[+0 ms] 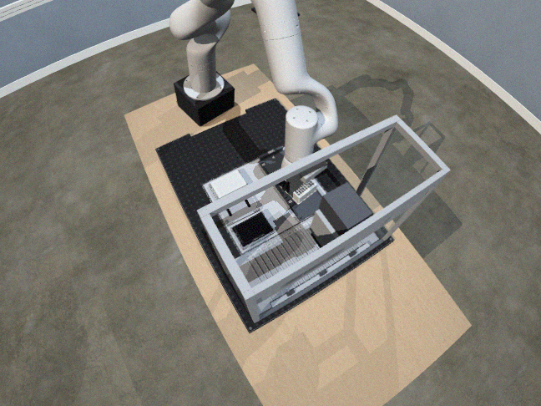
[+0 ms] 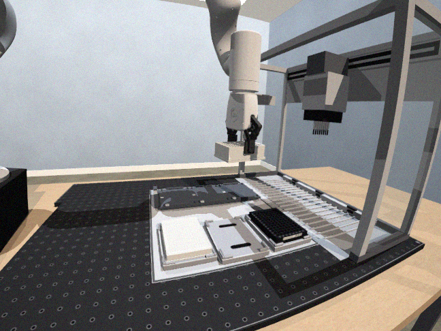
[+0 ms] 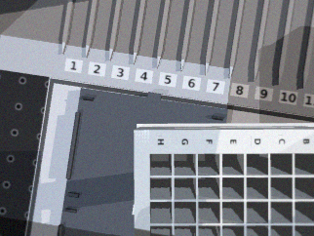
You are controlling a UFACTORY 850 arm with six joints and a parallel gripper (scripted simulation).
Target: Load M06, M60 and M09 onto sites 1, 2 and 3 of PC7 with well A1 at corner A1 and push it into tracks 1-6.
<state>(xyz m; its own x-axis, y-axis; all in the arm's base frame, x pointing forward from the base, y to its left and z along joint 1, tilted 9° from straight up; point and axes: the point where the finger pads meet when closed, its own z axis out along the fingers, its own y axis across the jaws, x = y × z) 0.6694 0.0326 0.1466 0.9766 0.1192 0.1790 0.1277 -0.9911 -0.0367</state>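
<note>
Now: the dark carrier PC7 8 cm behind my hand, 6 cm to the left of it and 16 cm below it. Round my hand: black 96-well plate M06: 1 cm ahead, 19 cm to the right, 15 cm below; then frame post: 13 cm ahead, 22 cm to the left, 8 cm above; then white 96-well plate: 1 cm below.
</note>
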